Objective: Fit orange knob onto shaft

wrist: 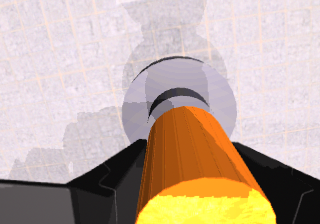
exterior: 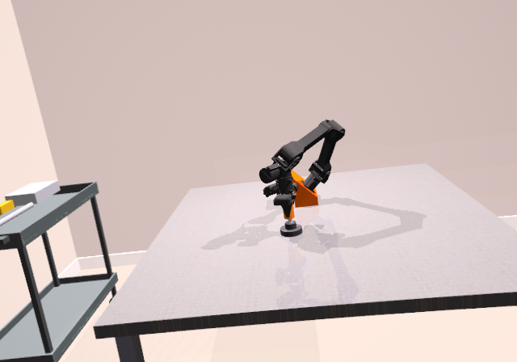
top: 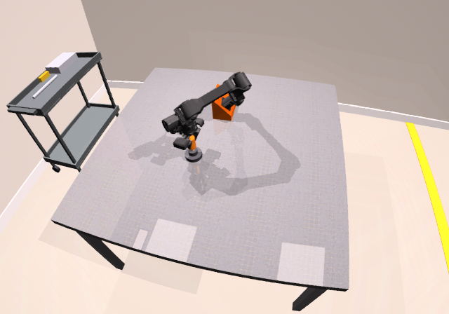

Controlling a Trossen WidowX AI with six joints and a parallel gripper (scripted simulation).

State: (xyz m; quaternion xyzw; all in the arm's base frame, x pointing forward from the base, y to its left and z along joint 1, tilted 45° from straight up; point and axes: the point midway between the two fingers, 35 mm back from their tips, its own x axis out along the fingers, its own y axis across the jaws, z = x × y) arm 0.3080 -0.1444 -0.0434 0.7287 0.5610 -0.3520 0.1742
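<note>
Right now my gripper tip is 30 mm below the orange knob. The rest, counted from my gripper tip: round pedestal (40 mm below).
</note>
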